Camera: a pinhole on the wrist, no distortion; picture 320 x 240 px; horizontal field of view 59.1 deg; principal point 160.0 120.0 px. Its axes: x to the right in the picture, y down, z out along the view. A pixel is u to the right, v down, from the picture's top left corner.
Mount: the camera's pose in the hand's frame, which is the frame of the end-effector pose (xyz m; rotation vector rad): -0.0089 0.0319 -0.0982 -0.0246 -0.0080 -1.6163
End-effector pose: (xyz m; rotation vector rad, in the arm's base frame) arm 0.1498 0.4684 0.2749 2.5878 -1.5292 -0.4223
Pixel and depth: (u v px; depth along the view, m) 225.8 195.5 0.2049
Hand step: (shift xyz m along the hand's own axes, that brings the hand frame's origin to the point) 0.0459 -0.0141 0.1071
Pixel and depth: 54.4 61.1 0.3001
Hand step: -0.0631 0.1530 0.2001
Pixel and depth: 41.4 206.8 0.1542
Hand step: 0.0431 0.0976 0.0541
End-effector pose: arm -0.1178 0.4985 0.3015 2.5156 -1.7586 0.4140
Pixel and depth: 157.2 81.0 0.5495
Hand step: -0.0785 0.0520 0.4518
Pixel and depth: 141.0 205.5 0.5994
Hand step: 0.1809 0.0761 0.4984
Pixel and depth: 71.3 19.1 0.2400
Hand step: -0.0885 0.1160 0.1410
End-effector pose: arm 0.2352 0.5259 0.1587 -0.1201 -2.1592 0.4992
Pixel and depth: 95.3 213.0 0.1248
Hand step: 0.0348 0.0611 0.0256
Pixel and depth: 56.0 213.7 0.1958
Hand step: 0.0615 0.1050 0.0954
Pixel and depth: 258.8 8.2 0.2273
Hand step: -0.1000 -0.0388 0.1316
